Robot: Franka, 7 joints.
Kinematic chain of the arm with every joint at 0, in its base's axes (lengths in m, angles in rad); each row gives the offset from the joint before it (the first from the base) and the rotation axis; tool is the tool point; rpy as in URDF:
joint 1: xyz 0 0 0.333 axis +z
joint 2: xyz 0 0 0 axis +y
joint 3: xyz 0 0 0.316 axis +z
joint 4: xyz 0.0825 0 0 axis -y
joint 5: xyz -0.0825 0 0.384 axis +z
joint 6: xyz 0 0 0 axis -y
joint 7: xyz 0.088 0 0 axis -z
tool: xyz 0 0 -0.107 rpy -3.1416 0 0
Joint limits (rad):
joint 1: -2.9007..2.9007
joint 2: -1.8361..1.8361
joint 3: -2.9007..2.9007
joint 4: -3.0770..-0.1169
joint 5: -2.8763..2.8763
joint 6: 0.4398..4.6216
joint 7: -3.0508..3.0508
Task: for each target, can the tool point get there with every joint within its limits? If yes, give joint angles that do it. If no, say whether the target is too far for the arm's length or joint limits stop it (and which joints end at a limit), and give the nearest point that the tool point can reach.
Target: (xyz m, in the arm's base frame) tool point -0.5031 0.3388 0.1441
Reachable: yes | joints -1.2007 -1.0695 -2.2809 -1.9535 0.6307 3.9015 2.1854
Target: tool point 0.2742 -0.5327 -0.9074
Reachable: no: too far | nearest point 0.1980 -0.3847 -0.3393 | short by 0.592 m
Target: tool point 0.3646 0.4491 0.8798
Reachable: yes | joints -2.4215 -1.0856 0.0378 -0.6330 -2.1827 1.2615 -0.9926
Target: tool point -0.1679 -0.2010 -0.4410
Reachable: no: joint limits stop it (at a limit: joint 2) | nearest point -0.1697 -0.2032 -0.3604 | short by 0.081 m
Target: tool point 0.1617 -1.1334 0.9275
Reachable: no: too far | nearest point 0.1075 -0.7537 0.7284 | short by 0.432 m
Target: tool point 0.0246 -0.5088 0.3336
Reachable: yes | joints -0.3730 0.3207 -0.9588 -2.2928 -1.5897 1.5885 1.7098
